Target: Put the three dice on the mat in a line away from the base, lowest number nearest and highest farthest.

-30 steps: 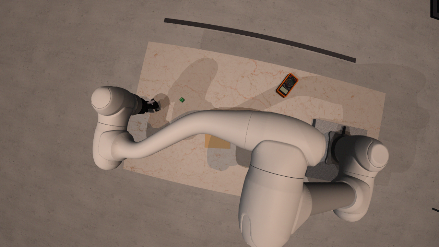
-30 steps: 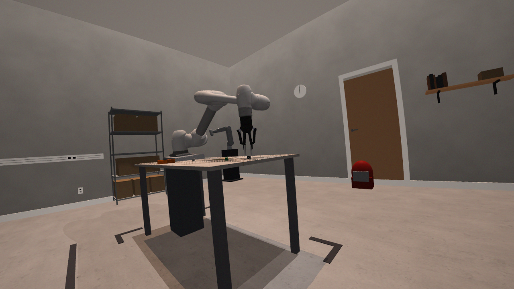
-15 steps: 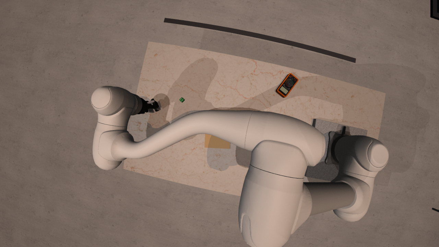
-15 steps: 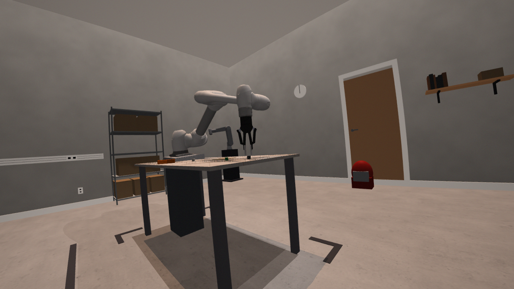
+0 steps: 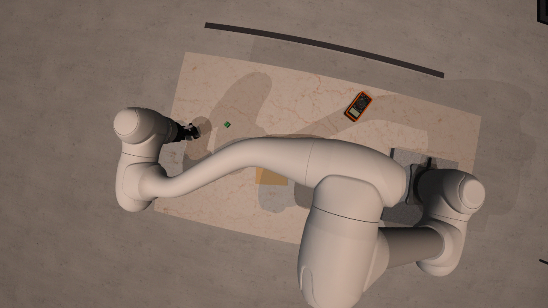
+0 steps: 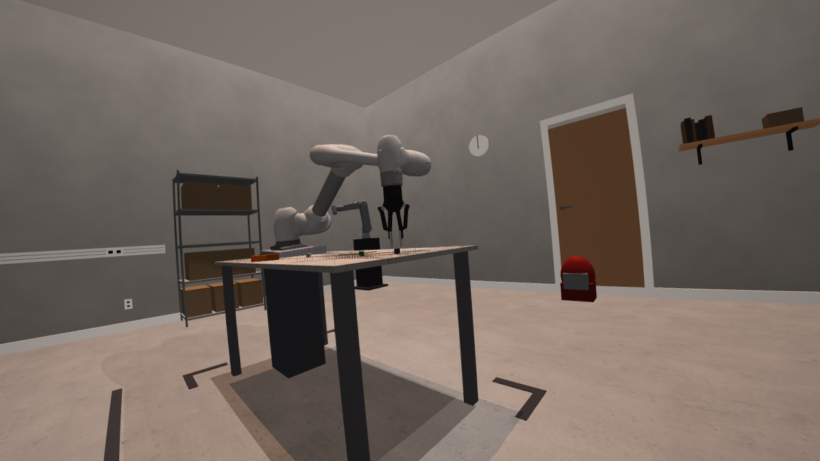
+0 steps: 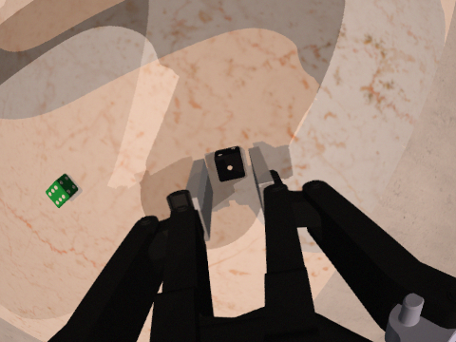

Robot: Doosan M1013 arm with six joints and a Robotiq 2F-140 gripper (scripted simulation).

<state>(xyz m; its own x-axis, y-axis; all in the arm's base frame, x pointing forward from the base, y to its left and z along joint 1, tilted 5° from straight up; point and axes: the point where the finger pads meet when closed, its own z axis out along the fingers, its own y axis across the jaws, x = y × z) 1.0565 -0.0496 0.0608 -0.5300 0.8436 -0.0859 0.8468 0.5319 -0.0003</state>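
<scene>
Now: the black die 5 cm below my hand. Also, from my hand: white die (57 cm behind, 7 cm to the right, 5 cm below); then mat (36 cm behind, 9 cm to the left, 6 cm below); then green die (14 cm behind, 7 cm to the right, 5 cm below).
</scene>
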